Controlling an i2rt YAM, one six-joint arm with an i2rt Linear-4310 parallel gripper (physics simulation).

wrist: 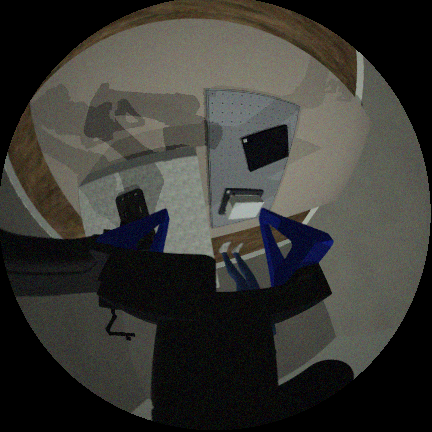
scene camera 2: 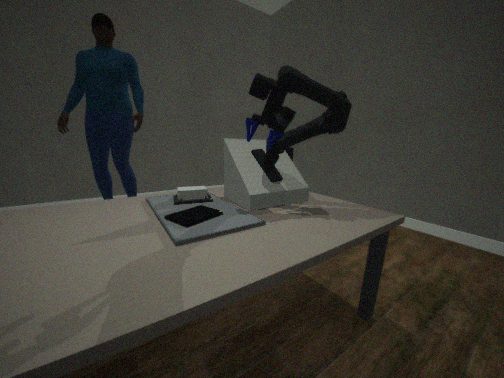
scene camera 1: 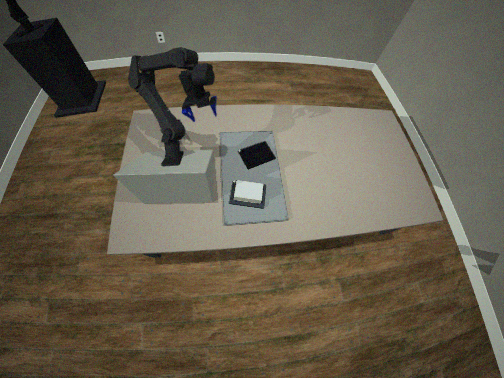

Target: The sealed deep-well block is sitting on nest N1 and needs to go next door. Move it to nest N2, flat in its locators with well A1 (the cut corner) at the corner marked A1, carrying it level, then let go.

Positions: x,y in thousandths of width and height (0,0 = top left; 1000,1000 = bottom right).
Scene:
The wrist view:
my gripper: 494,494
white deep-well block: 554,476
black nest: 605,344

